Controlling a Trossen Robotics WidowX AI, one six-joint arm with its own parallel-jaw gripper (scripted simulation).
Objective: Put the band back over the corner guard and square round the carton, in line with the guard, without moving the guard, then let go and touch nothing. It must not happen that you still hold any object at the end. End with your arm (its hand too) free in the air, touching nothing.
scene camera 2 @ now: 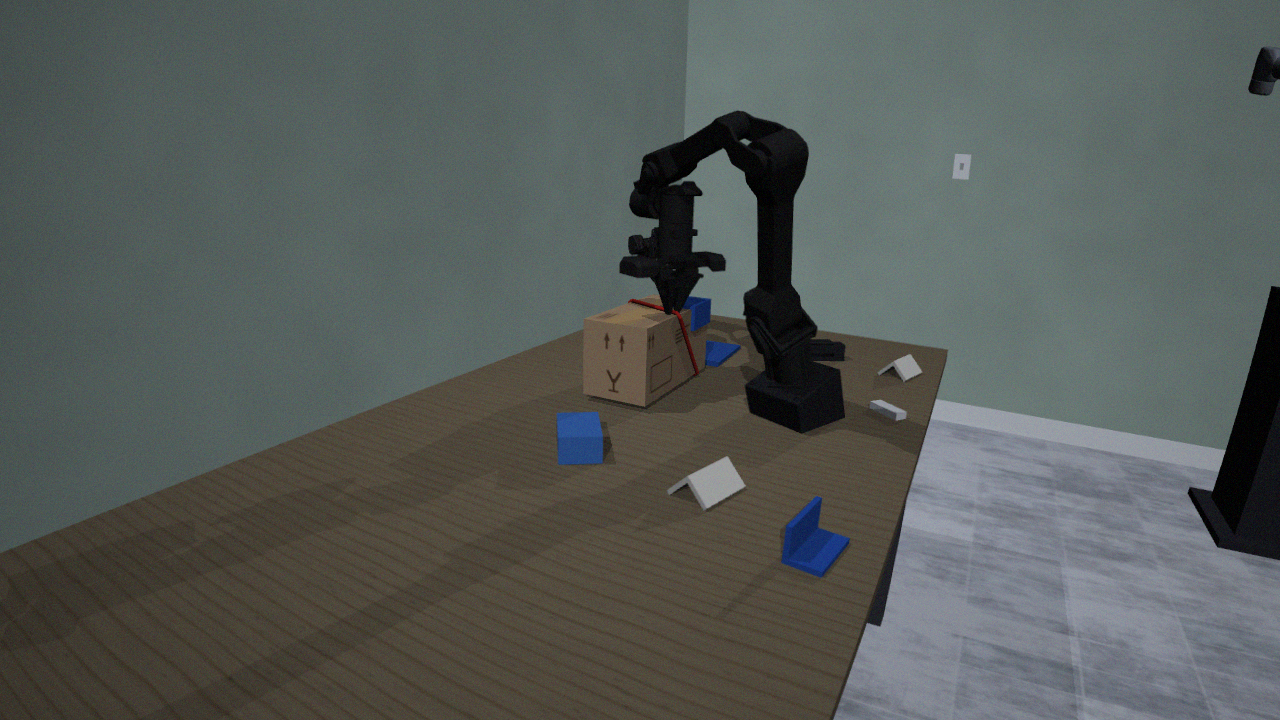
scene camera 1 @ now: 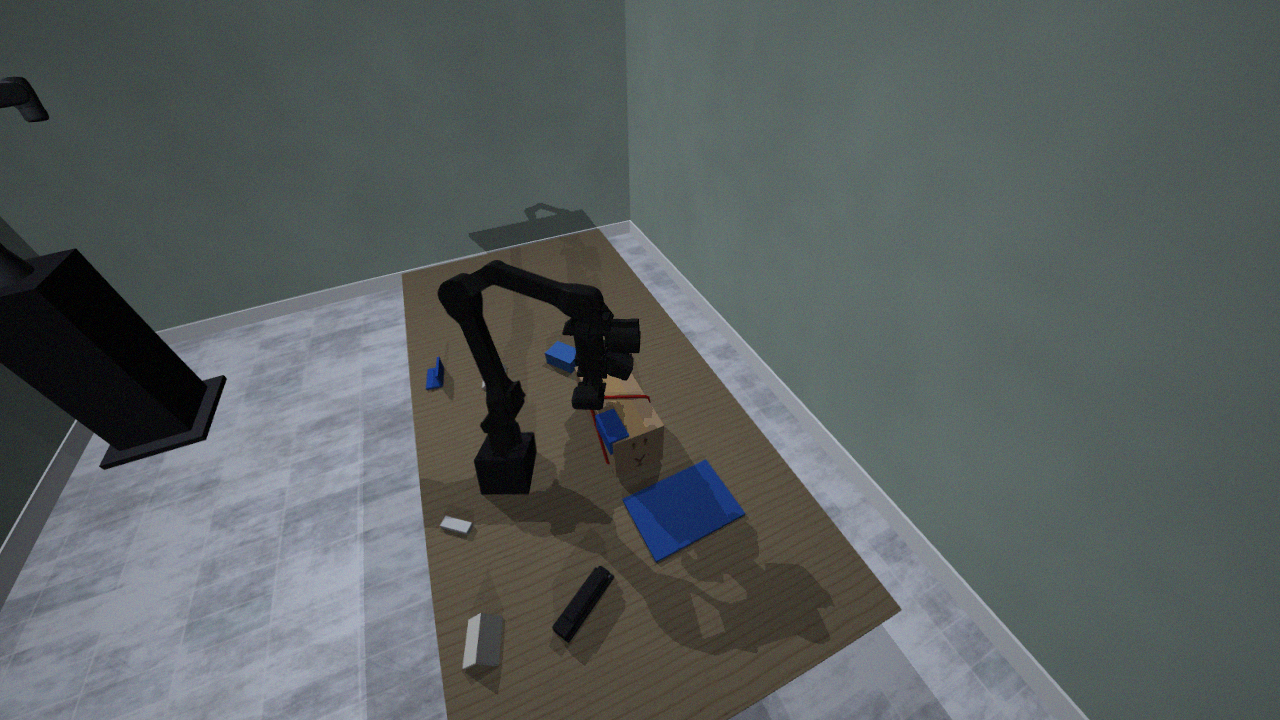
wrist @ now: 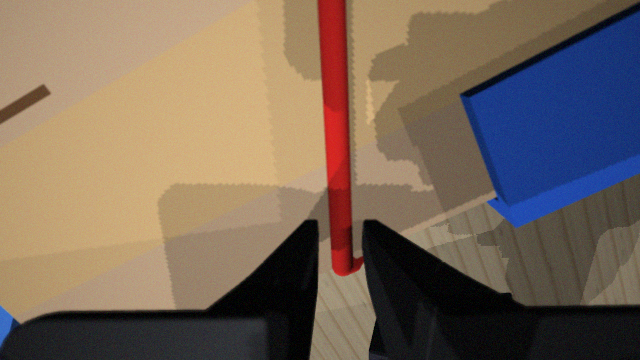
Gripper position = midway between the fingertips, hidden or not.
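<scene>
I can see a flat blue mat [scene camera 1: 675,512], while in the wrist view the mat is out of frame. A blue block [scene camera 2: 580,440] is in view too. I see a cardboard carton [scene camera 2: 632,353] as well, and the carton shows again in scene camera 1 [scene camera 1: 644,446] and in the wrist view [wrist: 159,159]. My gripper [scene camera 2: 672,313] is visible, and scene camera 1 shows the gripper [scene camera 1: 595,398], as does the wrist view, with the gripper [wrist: 339,232].
</scene>
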